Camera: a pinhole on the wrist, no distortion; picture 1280 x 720 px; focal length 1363.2 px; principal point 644.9 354.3 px. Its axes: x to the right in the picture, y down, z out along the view. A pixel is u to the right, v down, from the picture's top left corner.
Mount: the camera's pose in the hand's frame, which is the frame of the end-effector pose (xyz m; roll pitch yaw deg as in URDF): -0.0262 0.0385 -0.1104 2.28 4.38 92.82
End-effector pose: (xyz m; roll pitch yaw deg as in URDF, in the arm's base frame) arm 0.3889 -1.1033 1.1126 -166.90 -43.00 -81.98
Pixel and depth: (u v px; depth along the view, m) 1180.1 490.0 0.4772
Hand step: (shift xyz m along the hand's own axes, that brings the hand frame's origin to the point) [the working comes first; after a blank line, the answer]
In the camera's frame: 0.1874 0.0475 0.4772

-0.0656 0.2602 0.3526
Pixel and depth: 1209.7 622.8 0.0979
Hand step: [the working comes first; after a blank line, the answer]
In the camera's frame: 0.0406 0.0193 0.0979

-0.0439 0.0857 -0.0152
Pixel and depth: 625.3 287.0 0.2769
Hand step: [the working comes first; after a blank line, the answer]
In the camera's frame: -0.0040 -0.0137 0.2769

-0.0024 0.0568 0.1652
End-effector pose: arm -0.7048 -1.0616 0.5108 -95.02 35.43 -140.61
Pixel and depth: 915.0 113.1 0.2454
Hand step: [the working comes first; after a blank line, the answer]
In the camera's frame: 0.0486 -0.0434 0.2454

0.0236 0.1081 0.1287
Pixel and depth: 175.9 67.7 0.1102
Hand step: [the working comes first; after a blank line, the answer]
In the camera's frame: -0.0379 -0.0232 0.1102

0.0028 0.0104 0.0014
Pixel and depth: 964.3 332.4 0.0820
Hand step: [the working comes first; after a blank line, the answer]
In the camera's frame: 0.0192 -0.0013 0.0820

-0.0229 0.0641 -0.0302
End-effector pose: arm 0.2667 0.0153 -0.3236 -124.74 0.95 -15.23
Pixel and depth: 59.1 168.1 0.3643
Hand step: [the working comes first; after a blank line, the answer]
In the camera's frame: -0.1565 -0.0498 0.3643

0.0443 -0.0866 0.2625
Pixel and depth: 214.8 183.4 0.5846
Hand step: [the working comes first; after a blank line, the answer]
In the camera's frame: -0.1844 -0.0733 0.5846

0.0770 -0.0961 0.4832
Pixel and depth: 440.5 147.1 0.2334
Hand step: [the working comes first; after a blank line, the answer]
In the camera's frame: -0.0350 -0.0355 0.2334

0.0193 0.0235 0.1234
